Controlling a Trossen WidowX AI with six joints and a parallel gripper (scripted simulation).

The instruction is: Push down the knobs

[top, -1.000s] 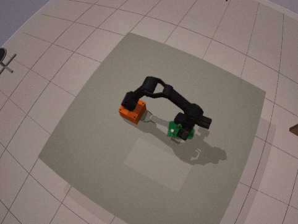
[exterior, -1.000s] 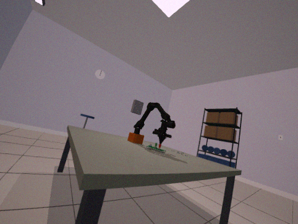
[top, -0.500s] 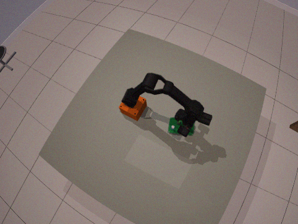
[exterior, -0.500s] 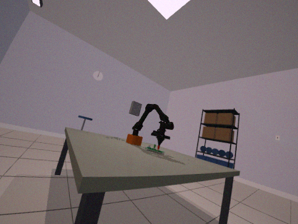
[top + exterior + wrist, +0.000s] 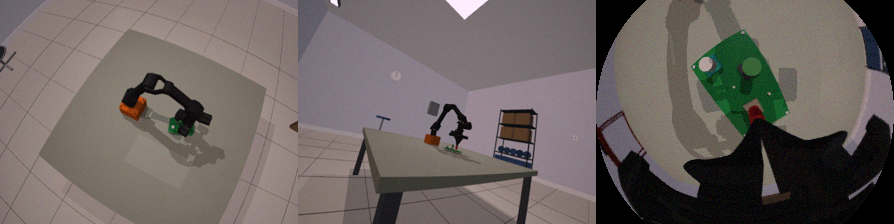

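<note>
The red knob lies 2 cm below my gripper tip. Also, from my gripper tip: green round knob 6 cm behind, 2 cm below, 1 cm to the left.
</note>
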